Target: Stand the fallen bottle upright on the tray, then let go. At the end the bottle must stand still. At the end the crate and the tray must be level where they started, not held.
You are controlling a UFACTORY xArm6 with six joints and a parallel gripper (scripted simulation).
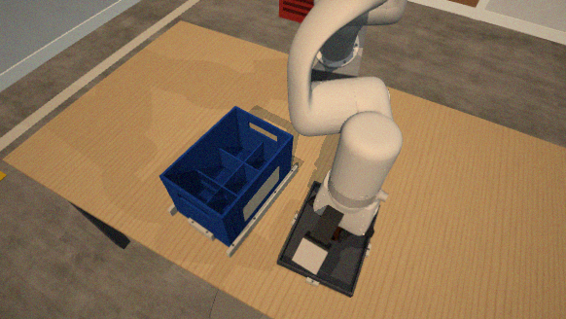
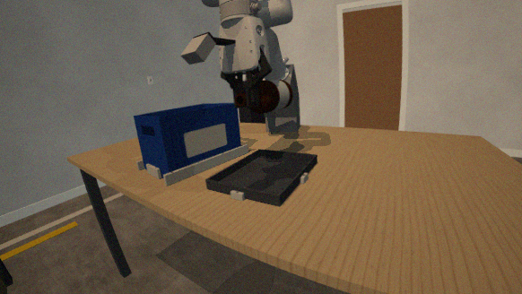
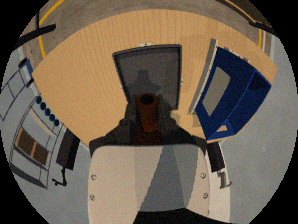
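My gripper is now 6 cm past the brown bottle and 1 cm to the left of it. Also, from my hand: tray (19 cm below, 7 cm behind, 3 cm to the right); blue crate (30 cm to the right, 12 cm below, 1 cm ahead).
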